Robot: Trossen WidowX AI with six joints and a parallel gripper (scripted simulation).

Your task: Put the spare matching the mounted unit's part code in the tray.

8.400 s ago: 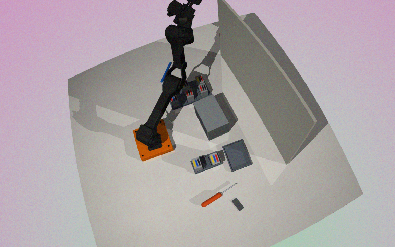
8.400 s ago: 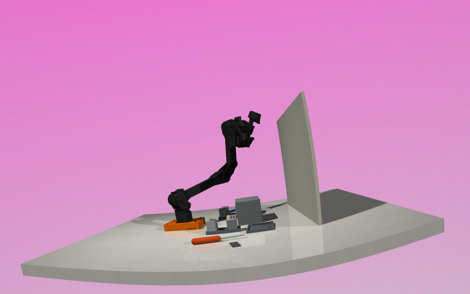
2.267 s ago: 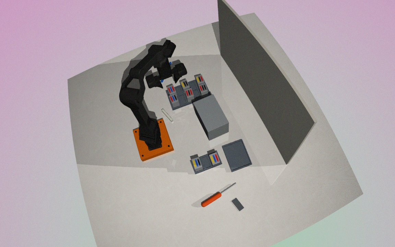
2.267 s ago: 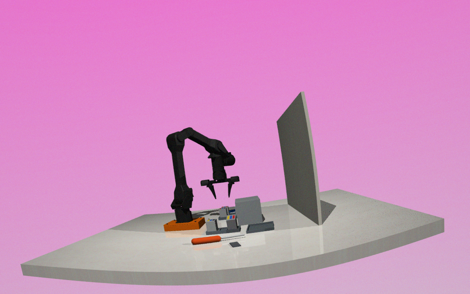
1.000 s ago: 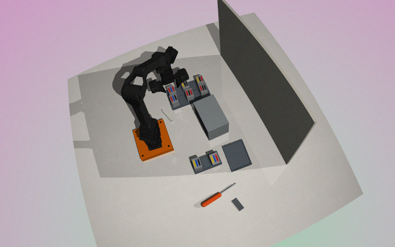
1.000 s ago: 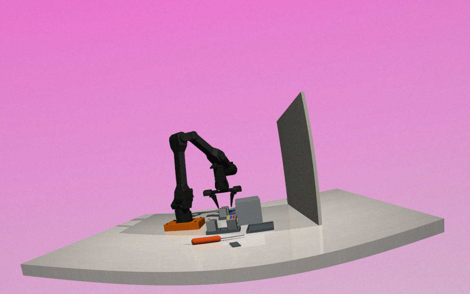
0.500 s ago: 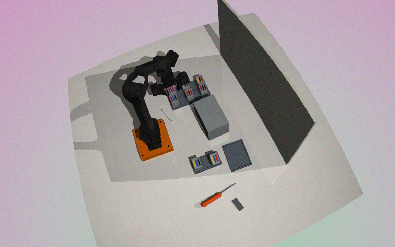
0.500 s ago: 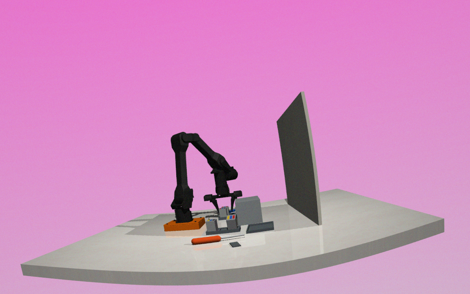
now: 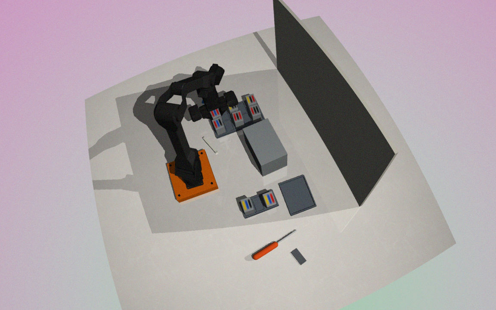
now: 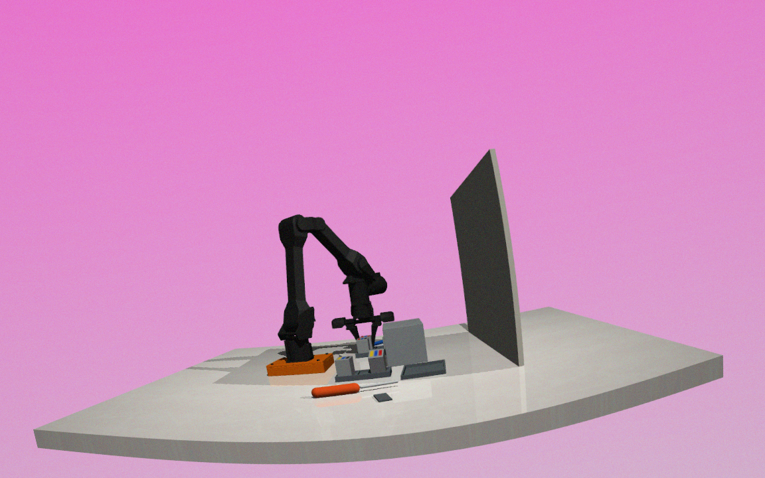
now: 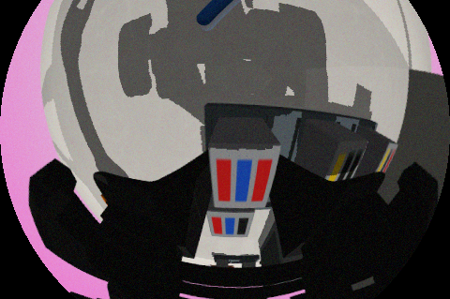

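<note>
The dark flat tray is 400 mm to the right of my gripper tip, 200 mm ahead of it and 10 mm below it. Also, from my gripper tip: grey unit 200 mm to the right, 140 mm ahead, 30 mm above; then grey spare 20 mm above; then blue marker pen 150 mm to the left, 10 mm below.
</note>
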